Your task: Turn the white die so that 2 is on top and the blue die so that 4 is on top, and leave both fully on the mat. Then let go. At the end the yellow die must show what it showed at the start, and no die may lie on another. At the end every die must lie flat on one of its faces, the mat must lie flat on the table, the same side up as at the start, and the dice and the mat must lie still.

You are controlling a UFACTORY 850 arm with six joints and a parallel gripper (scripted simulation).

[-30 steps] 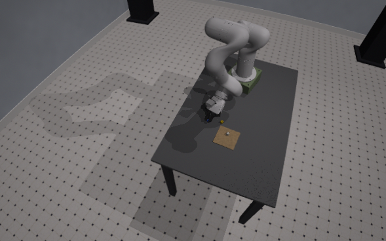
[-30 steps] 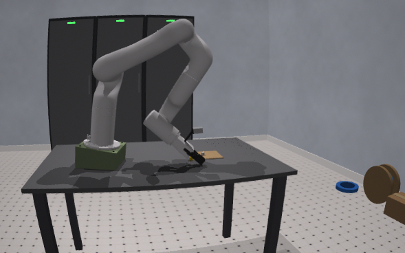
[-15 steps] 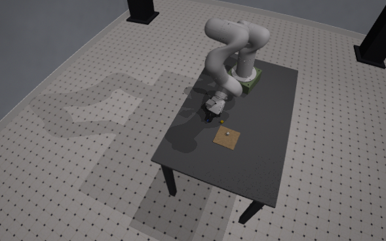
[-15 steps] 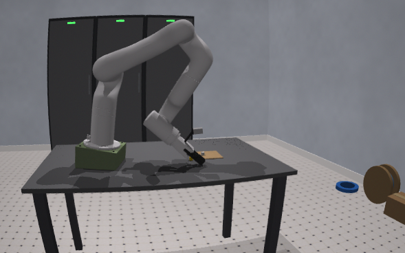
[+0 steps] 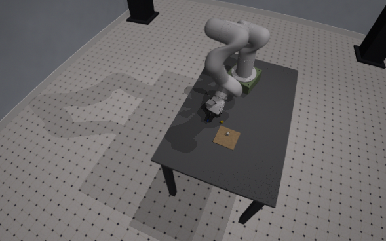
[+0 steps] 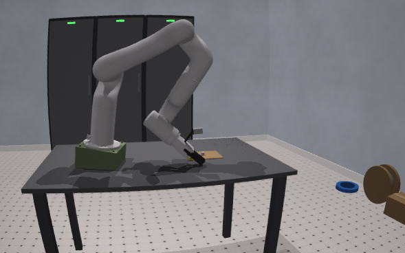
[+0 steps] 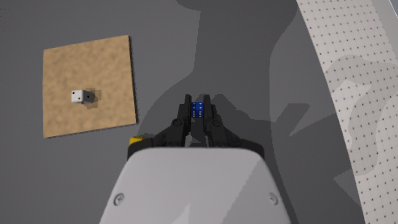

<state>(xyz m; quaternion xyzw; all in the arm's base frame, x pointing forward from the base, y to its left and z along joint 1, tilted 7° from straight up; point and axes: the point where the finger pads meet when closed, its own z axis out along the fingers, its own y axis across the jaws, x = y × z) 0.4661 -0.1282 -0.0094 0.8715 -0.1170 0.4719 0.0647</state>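
The yellow die is 90 mm to the left of my hand, 20 mm below it and 20 mm behind it. The rest, counted from my hand: blue die (20 mm below, 10 mm ahead); then white die (150 mm to the left, 60 mm ahead, 10 mm below); then tan mat (150 mm to the left, 90 mm ahead, 20 mm below).
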